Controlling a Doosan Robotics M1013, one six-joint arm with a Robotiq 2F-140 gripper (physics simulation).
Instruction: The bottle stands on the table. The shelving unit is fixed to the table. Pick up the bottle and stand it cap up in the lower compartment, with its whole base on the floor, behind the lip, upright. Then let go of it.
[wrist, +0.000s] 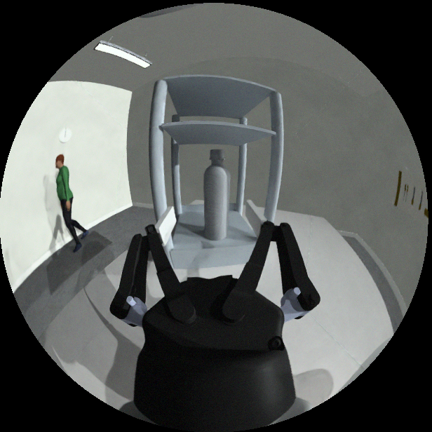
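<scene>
The grey bottle (216, 202) stands upright, cap up, in the lower compartment of the shelving unit (158, 145). Its base rests on the compartment floor, behind the front lip, and its cap is below the middle shelf with a gap between them. My gripper (209, 210) is open and empty. It is in front of the unit, apart from the bottle, with its fingers spread to either side of the bottle in the view. The white finger pads show at the left and right, partly over the unit's lower front.
The middle shelf (217, 132) and top board (220, 97) span the unit's posts. The light table top (295, 250) extends around the unit. A person in a green top (64, 185) walks by the far left wall.
</scene>
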